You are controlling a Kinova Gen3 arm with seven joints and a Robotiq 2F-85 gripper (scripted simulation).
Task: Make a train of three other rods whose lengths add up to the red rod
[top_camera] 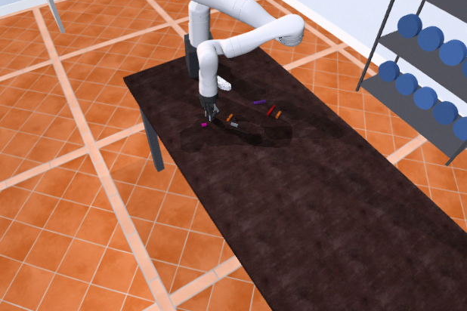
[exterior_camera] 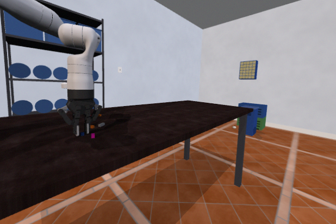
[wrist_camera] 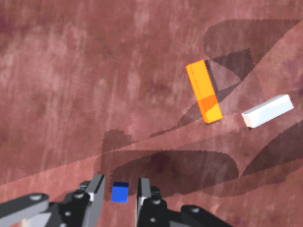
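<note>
My gripper is now 4 cm to the left of the magenta rod, 2 cm short of it and 2 cm above it. Round my hand: purple rod 24 cm to the left, 7 cm ahead, 2 cm below; then grey rod 10 cm ahead, 6 cm to the left, 2 cm below; then blue rod 2 cm below.
</note>
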